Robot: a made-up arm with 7 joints. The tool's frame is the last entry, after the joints.
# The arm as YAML. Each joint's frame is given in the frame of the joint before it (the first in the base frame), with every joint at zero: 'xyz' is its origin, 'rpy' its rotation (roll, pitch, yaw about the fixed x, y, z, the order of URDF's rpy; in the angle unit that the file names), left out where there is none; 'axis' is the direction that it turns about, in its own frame. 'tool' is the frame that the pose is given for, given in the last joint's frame.
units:
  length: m
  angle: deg
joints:
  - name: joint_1
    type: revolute
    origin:
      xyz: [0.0, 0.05, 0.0]
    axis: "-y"
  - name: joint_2
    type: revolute
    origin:
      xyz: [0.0, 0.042, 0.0]
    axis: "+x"
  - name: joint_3
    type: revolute
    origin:
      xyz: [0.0, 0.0, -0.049]
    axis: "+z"
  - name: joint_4
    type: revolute
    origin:
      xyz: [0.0, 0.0, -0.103]
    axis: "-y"
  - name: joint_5
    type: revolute
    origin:
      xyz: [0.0, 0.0, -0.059]
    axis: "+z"
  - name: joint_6
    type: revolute
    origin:
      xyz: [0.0, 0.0, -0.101]
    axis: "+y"
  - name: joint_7
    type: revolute
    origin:
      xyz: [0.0, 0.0, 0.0]
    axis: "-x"
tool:
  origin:
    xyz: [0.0, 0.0, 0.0]
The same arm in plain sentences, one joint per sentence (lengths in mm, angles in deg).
The arm has seven revolute joints in a row. What follows holds with every joint at zero, and every direction is one of the base frame's.
Joint 1 sits 50 mm along +y from the base frame's origin and rotates about -y.
Joint 2 sits 42 mm along +y from joint 1 and rotates about +x.
Joint 3 sits 49 mm along -z from joint 2 and rotates about +z.
Joint 4 sits 103 mm along -z from joint 3 and rotates about -y.
Joint 5 sits 59 mm along -z from joint 4 and rotates about +z.
Joint 6 sits 101 mm along -z from joint 5 and rotates about +y.
Joint 7 sits at the same point as joint 6 and rotates about -x.
The tool frame, which is the frame that the pose is given for, sits at the same point as joint 7; its axes are parallel to the base frame's.

